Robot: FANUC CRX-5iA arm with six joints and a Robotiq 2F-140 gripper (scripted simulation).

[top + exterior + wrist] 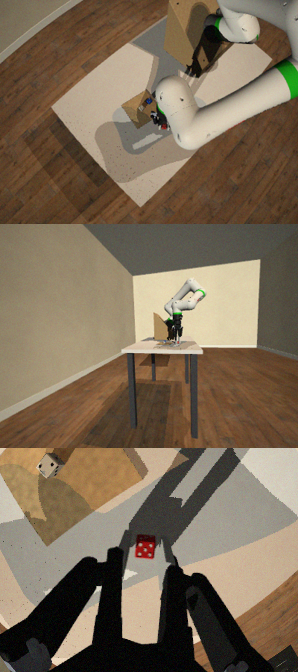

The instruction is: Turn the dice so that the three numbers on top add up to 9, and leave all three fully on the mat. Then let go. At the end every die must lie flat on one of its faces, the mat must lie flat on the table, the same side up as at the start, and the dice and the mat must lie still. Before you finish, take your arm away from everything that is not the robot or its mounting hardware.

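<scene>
My hand is 2 cm above the red die. Also, from my hand: white die 14 cm to the right, 2 cm below, 1 cm behind; then mat 14 cm to the right, 3 cm below, 1 cm behind; then blue die 13 cm to the right, 6 cm behind, 2 cm below.
</scene>
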